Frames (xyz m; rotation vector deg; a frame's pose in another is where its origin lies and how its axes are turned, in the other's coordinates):
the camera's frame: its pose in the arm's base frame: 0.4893 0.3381 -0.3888 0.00 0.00 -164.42
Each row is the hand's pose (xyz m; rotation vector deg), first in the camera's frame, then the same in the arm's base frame.
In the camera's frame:
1: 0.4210 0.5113 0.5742 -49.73 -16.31 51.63
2: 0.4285 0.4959 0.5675 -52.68 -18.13 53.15
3: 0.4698 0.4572 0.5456 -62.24 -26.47 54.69
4: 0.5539 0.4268 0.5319 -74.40 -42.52 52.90
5: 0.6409 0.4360 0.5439 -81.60 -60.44 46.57
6: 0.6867 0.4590 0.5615 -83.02 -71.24 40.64
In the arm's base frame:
1: 0.2211 -0.2675 0.1854 -25.55 52.51 -101.00
2: 0.2097 -0.2547 0.1787 -27.74 54.96 -98.02
3: 0.1596 -0.2285 0.1568 -37.56 62.93 -90.41
4: 0.0704 -0.2218 0.1431 -55.63 72.39 -80.45
5: -0.0109 -0.2540 0.1551 -75.55 77.38 -73.21
6: -0.0489 -0.2885 0.1727 -87.97 78.04 -70.69

